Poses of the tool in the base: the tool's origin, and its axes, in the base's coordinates. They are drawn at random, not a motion.
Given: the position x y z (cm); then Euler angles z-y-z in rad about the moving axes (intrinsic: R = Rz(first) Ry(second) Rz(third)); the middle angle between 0 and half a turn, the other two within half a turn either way.
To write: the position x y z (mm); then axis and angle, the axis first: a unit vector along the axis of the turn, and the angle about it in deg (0 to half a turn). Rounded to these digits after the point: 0 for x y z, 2 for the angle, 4 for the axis.
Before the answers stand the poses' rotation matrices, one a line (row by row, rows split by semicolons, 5 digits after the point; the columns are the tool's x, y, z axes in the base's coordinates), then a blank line. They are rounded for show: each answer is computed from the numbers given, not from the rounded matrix.
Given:
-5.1, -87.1, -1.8, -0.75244, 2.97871, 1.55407
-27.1, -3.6, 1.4, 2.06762, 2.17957, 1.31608
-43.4, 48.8, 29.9, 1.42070, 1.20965, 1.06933
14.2, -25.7, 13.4, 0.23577, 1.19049, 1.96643
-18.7, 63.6, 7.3, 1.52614, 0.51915, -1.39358
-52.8, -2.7, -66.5, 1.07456, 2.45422, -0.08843
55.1, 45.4, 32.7, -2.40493, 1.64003, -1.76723
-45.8, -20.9, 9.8, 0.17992, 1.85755, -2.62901
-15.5, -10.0, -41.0, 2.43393, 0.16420, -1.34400
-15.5, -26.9, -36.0, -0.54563, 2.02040, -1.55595
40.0, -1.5, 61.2, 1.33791, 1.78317, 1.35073
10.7, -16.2, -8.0, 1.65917, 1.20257, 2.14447
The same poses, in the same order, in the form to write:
0.67128 0.73169 0.11838; 0.74120 -0.66207 -0.11083; -0.00271 0.16214 -0.98676
-0.78206 -0.48528 -0.39101; -0.58793 0.36641 0.72117; -0.20670 0.79388 -0.57186
-0.84162 -0.52164 0.13989; 0.29907 -0.23448 0.92497; -0.44970 0.82031 0.35335
-0.35465 -0.24303 0.90286; 0.86381 -0.45474 0.21690; 0.35786 0.85682 0.37120
0.99019 -0.13796 0.02215; 0.10897 0.86166 0.49565; -0.08747 -0.48837 0.86824
-0.28890 -0.90844 0.30210; -0.71908 0.41423 0.55797; -0.63203 -0.05604 -0.77292
-0.66890 -0.08086 -0.73894; 0.71740 0.19015 -0.67021; 0.19471 -0.97842 -0.06918
0.33027 0.01948 0.94368; -0.43840 -0.88224 0.17164; 0.83590 -0.47040 -0.28284
0.46485 -0.87664 -0.12421; 0.88463 0.45403 0.10626; -0.03676 -0.15928 0.98655
-0.52441 -0.36376 0.76985; -0.85136 0.23821 -0.46738; -0.01337 -0.90052 -0.43461
-0.96016 -0.16493 0.22560; 0.18045 0.25052 0.95114; -0.21339 0.95396 -0.21078
-0.81939 0.56729 -0.08234; -0.26873 -0.25326 0.92933; 0.50634 0.78361 0.35996

-51, -871, -18, 0.9136, 0.4053, 0.0318, 171.41
-271, -36, 14, 0.3259, -0.8260, -0.4600, 173.59
-434, 488, 299, -0.1030, 0.5803, 0.8078, 149.47
142, -257, 134, 0.4604, 0.3921, 0.7964, 135.98
-187, 636, 73, -0.9643, 0.1074, 0.2420, 30.68
-528, -27, -665, -0.5416, 0.8239, 0.1670, 145.47
551, 454, 327, -0.2434, -0.7372, 0.6303, 140.71
-458, -209, 98, -0.8067, 0.1354, -0.5753, 156.55
-155, -100, -410, -0.1489, -0.0490, 0.9876, 63.08
-155, -269, -360, -0.4250, 0.7685, -0.4784, 149.36
400, -15, 612, 0.0050, 0.7859, 0.6183, 163.78
107, -162, -80, -0.1411, -0.5700, -0.8095, 148.91

